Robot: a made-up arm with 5 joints. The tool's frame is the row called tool. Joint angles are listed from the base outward.
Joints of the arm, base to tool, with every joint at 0 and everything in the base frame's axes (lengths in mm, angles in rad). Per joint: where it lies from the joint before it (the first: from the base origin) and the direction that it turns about. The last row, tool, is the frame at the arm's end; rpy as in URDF.
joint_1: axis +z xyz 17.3 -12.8 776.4
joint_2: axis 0 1 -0.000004 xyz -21.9 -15.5 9.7
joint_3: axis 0 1 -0.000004 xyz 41.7 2 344.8
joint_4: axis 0 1 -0.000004 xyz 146.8 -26.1 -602.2
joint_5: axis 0 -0.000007 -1 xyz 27.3 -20.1 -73.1
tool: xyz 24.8 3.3 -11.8 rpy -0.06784 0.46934 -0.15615
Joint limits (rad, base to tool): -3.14..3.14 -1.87..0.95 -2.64..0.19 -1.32..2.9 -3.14..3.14
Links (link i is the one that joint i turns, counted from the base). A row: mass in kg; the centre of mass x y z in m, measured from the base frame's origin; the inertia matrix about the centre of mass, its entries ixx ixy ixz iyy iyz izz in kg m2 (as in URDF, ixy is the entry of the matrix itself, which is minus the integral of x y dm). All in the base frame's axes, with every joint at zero. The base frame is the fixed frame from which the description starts. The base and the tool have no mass.
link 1: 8.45; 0.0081 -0.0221 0.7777; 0.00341 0 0 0.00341 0 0.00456
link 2: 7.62; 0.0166 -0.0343 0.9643; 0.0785 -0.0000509 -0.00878 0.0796 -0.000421 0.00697
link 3: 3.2; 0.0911 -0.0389 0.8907; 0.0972 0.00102 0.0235 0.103 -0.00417 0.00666
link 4: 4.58; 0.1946 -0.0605 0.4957; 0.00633 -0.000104 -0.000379 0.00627 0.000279 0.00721
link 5: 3.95; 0.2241 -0.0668 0.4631; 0.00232 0 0 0.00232 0 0.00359
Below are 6 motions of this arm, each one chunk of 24 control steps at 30 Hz.
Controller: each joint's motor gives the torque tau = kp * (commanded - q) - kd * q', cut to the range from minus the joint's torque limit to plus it. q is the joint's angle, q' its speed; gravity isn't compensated. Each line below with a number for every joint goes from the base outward.
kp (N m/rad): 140 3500 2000 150 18
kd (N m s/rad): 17 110 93 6.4 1.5
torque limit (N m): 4.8 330 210 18 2.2
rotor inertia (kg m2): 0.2 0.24 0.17 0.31 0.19
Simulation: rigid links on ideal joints. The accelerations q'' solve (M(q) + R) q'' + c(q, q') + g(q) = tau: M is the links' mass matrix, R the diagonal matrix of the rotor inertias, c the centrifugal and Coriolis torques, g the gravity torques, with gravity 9.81 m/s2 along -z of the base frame. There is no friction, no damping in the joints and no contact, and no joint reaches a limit. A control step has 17 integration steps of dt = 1/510 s. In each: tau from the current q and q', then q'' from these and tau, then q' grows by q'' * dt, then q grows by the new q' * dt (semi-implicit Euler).
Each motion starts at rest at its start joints. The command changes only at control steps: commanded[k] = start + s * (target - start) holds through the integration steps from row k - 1 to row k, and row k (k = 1, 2, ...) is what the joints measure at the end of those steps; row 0 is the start. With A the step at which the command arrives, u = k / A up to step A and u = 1 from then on. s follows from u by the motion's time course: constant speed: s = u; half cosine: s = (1 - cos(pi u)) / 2; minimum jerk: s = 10 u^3 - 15 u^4 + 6 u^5; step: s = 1 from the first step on.
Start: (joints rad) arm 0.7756 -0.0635 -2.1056 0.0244 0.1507
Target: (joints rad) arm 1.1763 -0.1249 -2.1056 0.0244 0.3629
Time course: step
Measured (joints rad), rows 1 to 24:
1: 0.7788 -0.0831 -2.0837 0.0321 0.1572
2: 0.7858 -0.0980 -2.0786 0.0451 0.1756
3: 0.7964 -0.1087 -2.0819 0.0514 0.2053
4: 0.8100 -0.1161 -2.0873 0.0487 0.2424
5: 0.8263 -0.1205 -2.0918 0.0403 0.2818
6: 0.8451 -0.1222 -2.0943 0.0313 0.3195
7: 0.8661 -0.1218 -2.0946 0.0254 0.3526
8: 0.8894 -0.1198 -2.0932 0.0241 0.3793
9: 0.9149 -0.1170 -2.0906 0.0270 0.3985
10: 0.9428 -0.1141 -2.0876 0.0323 0.4104
11: 0.9732 -0.1116 -2.0847 0.0381 0.4156
12: 1.0064 -0.1099 -2.0825 0.0429 0.4152
13: 1.0422 -0.1090 -2.0812 0.0459 0.4104
14: 1.0783 -0.1088 -2.0807 0.0469 0.4025
15: 1.1123 -0.1092 -2.0809 0.0464 0.3926
16: 1.1437 -0.1100 -2.0815 0.0449 0.3819
17: 1.1725 -0.1110 -2.0825 0.0429 0.3716
18: 1.1984 -0.1120 -2.0836 0.0410 0.3625
19: 1.2215 -0.1128 -2.0845 0.0394 0.3551
20: 1.2417 -0.1133 -2.0852 0.0383 0.3497
21: 1.2588 -0.1136 -2.0856 0.0377 0.3462
22: 1.2728 -0.1136 -2.0857 0.0376 0.3446
23: 1.2838 -0.1134 -2.0856 0.0379 0.3446
24: 1.2917 -0.1131 -2.0853 0.0384 0.3458

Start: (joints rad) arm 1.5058 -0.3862 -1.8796 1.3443 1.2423
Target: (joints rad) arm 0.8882 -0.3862 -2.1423 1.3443 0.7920
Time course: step
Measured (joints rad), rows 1 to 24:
1: 1.5043 -0.3495 -1.9512 1.3673 1.2386
2: 1.5095 -0.3394 -2.0196 1.3830 1.2232
3: 1.5189 -0.3561 -2.0675 1.3848 1.1957
4: 1.5244 -0.3796 -2.1056 1.3779 1.1562
5: 1.5145 -0.3994 -2.1342 1.3672 1.1048
6: 1.4776 -0.4107 -2.1518 1.3575 1.0417
7: 1.4097 -0.4126 -2.1586 1.3522 0.9710
8: 1.3163 -0.4068 -2.1561 1.3521 0.9006
9: 1.2123 -0.3967 -2.1476 1.3566 0.8368
10: 1.1219 -0.3860 -2.1369 1.3641 0.7845
11: 1.0497 -0.3774 -2.1271 1.3723 0.7459
12: 0.9948 -0.3721 -2.1202 1.3790 0.7215
13: 0.9550 -0.3705 -2.1169 1.3830 0.7105
14: 0.9280 -0.3721 -2.1171 1.3840 0.7109
15: 0.9117 -0.3756 -2.1199 1.3824 0.7200
16: 0.9020 -0.3798 -2.1240 1.3793 0.7346
17: 0.8956 -0.3835 -2.1281 1.3757 0.7522
18: 0.8910 -0.3861 -2.1314 1.3727 0.7702
19: 0.8875 -0.3873 -2.1332 1.3709 0.7871
20: 0.8852 -0.3872 -2.1337 1.3703 0.8015
21: 0.8839 -0.3862 -2.1331 1.3708 0.8128
22: 0.8837 -0.3846 -2.1317 1.3720 0.8207
23: 0.8842 -0.3830 -2.1300 1.3733 0.8252
24: 0.8853 -0.3817 -2.1285 1.3745 0.8266

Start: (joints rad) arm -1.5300 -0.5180 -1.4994 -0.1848 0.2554
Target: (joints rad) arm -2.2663 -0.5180 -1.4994 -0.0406 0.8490
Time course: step
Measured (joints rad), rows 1 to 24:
1: -1.5326 -0.5198 -1.4945 -0.1558 0.2618
2: -1.5401 -0.5181 -1.4892 -0.0981 0.2801
3: -1.5514 -0.5137 -1.4831 -0.0439 0.3103
4: -1.5657 -0.5087 -1.4765 -0.0082 0.3524
5: -1.5821 -0.5046 -1.4708 0.0077 0.4066
6: -1.6004 -0.5023 -1.4669 0.0091 0.4731
7: -1.6208 -0.5019 -1.4656 0.0028 0.5521
8: -1.6436 -0.5033 -1.4664 -0.0060 0.6397
9: -1.6696 -0.5055 -1.4686 -0.0141 0.7266
10: -1.6993 -0.5079 -1.4714 -0.0203 0.8054
11: -1.7330 -0.5097 -1.4739 -0.0243 0.8726
12: -1.7709 -0.5107 -1.4755 -0.0263 0.9279
13: -1.8128 -0.5108 -1.4761 -0.0266 0.9717
14: -1.8586 -0.5102 -1.4758 -0.0256 1.0039
15: -1.9079 -0.5091 -1.4748 -0.0237 1.0248
16: -1.9604 -0.5080 -1.4735 -0.0213 1.0344
17: -2.0161 -0.5069 -1.4722 -0.0191 1.0330
18: -2.0740 -0.5062 -1.4712 -0.0173 1.0207
19: -2.1303 -0.5061 -1.4706 -0.0162 0.9983
20: -2.1830 -0.5063 -1.4706 -0.0161 0.9693
21: -2.2325 -0.5070 -1.4711 -0.0168 0.9378
22: -2.2787 -0.5077 -1.4719 -0.0181 0.9070
23: -2.3218 -0.5085 -1.4728 -0.0197 0.8796
24: -2.3616 -0.5091 -1.4736 -0.0212 0.8570

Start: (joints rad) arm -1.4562 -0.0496 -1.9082 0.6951 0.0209
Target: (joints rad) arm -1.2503 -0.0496 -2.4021 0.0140 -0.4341
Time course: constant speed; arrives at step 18
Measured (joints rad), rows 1 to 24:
1: -1.4563 -0.0440 -1.9132 0.6925 0.0190
2: -1.4558 -0.0342 -1.9228 0.6815 0.0132
3: -1.4539 -0.0252 -1.9367 0.6598 0.0024
4: -1.4499 -0.0194 -1.9553 0.6288 -0.0135
5: -1.4437 -0.0178 -1.9790 0.5911 -0.0344
6: -1.4353 -0.0197 -2.0071 0.5487 -0.0596
7: -1.4246 -0.0240 -2.0384 0.5036 -0.0880
8: -1.4121 -0.0293 -2.0714 0.4572 -0.1187
9: -1.3981 -0.0345 -2.1048 0.4107 -0.1505
10: -1.3832 -0.0387 -2.1373 0.3654 -0.1827
11: -1.3679 -0.0414 -2.1684 0.3221 -0.2145
12: -1.3528 -0.0425 -2.1979 0.2810 -0.2454
13: -1.3382 -0.0423 -2.2259 0.2422 -0.2752
14: -1.3243 -0.0412 -2.2528 0.2050 -0.3039
15: -1.3110 -0.0397 -2.2791 0.1689 -0.3315
16: -1.2983 -0.0383 -2.3053 0.1329 -0.3581
17: -1.2859 -0.0374 -2.3319 0.0963 -0.3839
18: -1.2738 -0.0370 -2.3590 0.0589 -0.4090
19: -1.2630 -0.0421 -2.3769 0.0262 -0.4320
20: -1.2554 -0.0482 -2.3890 0.0048 -0.4508
21: -1.2518 -0.0524 -2.3968 -0.0050 -0.4643
22: -1.2514 -0.0539 -2.4006 -0.0062 -0.4724
23: -1.2527 -0.0528 -2.4010 -0.0019 -0.4755
24: -1.2544 -0.0496 -2.3988 0.0049 -0.4748

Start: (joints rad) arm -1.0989 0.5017 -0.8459 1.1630 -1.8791
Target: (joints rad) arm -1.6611 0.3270 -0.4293 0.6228 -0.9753
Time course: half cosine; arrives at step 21
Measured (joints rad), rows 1 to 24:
1: -1.0987 0.5069 -0.8446 1.1589 -1.8782
2: -1.0985 0.5114 -0.8357 1.1479 -1.8747
3: -1.0992 0.5118 -0.8220 1.1335 -1.8675
4: -1.1016 0.5079 -0.8062 1.1170 -1.8554
5: -1.1063 0.5004 -0.7892 1.0974 -1.8372
6: -1.1132 0.4902 -0.7705 1.0733 -1.8118
7: -1.1225 0.4786 -0.7495 1.0438 -1.7783
8: -1.1341 0.4662 -0.7256 1.0096 -1.7363
9: -1.1482 0.4535 -0.6989 0.9717 -1.6859
10: -1.1652 0.4407 -0.6698 0.9316 -1.6275
11: -1.1855 0.4279 -0.6392 0.8909 -1.5621
12: -1.2095 0.4151 -0.6081 0.8507 -1.4913
13: -1.2377 0.4025 -0.5774 0.8117 -1.4168
14: -1.2707 0.3904 -0.5480 0.7744 -1.3407
15: -1.3089 0.3790 -0.5206 0.7395 -1.2649
16: -1.3527 0.3686 -0.4959 0.7075 -1.1917
17: -1.4024 0.3596 -0.4742 0.6791 -1.1230
18: -1.4572 0.3520 -0.4559 0.6550 -1.0607
19: -1.5125 0.3462 -0.4412 0.6361 -1.0063
20: -1.5660 0.3424 -0.4304 0.6229 -0.9611
21: -1.6171 0.3407 -0.4238 0.6158 -0.9265
22: -1.6654 0.3401 -0.4207 0.6141 -0.9029
23: -1.7102 0.3397 -0.4199 0.6155 -0.8898
24: -1.7513 0.3393 -0.4201 0.6175 -0.8859

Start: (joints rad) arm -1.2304 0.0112 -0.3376 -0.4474 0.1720
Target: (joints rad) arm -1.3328 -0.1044 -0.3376 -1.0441 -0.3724
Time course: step
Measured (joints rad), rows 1 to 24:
1: -1.2299 -0.0445 -0.3120 -0.4535 0.1645
2: -1.2356 -0.0795 -0.3108 -0.4991 0.1425
3: -1.2451 -0.0918 -0.3196 -0.5953 0.1068
4: -1.2567 -0.0950 -0.3251 -0.7425 0.0578
5: -1.2699 -0.0955 -0.3262 -0.9127 -0.0046
6: -1.2840 -0.0962 -0.3255 -1.0399 -0.0803
7: -1.2982 -0.0964 -0.3242 -1.1002 -0.1652
8: -1.3113 -0.0956 -0.3225 -1.1037 -0.2503
9: -1.3224 -0.0942 -0.3205 -1.0754 -0.3282
10: -1.3312 -0.0928 -0.3186 -1.0396 -0.3956
11: -1.3376 -0.0918 -0.3169 -1.0120 -0.4527
12: -1.3419 -0.0914 -0.3158 -0.9981 -0.4996
13: -1.3443 -0.0914 -0.3155 -0.9964 -0.5366
14: -1.3451 -0.0917 -0.3157 -1.0019 -0.5636
15: -1.3448 -0.0921 -0.3164 -1.0094 -0.5806
16: -1.3436 -0.0925 -0.3171 -1.0156 -0.5876
17: -1.3418 -0.0927 -0.3177 -1.0190 -0.5845
18: -1.3398 -0.0928 -0.3179 -1.0198 -0.5712
19: -1.3377 -0.0927 -0.3179 -1.0189 -0.5480
20: -1.3358 -0.0926 -0.3178 -1.0173 -0.5165
21: -1.3341 -0.0925 -0.3176 -1.0159 -0.4814
22: -1.3328 -0.0924 -0.3175 -1.0151 -0.4466
23: -1.3318 -0.0924 -0.3174 -1.0148 -0.4152
24: -1.3313 -0.0925 -0.3175 -1.0150 -0.3891

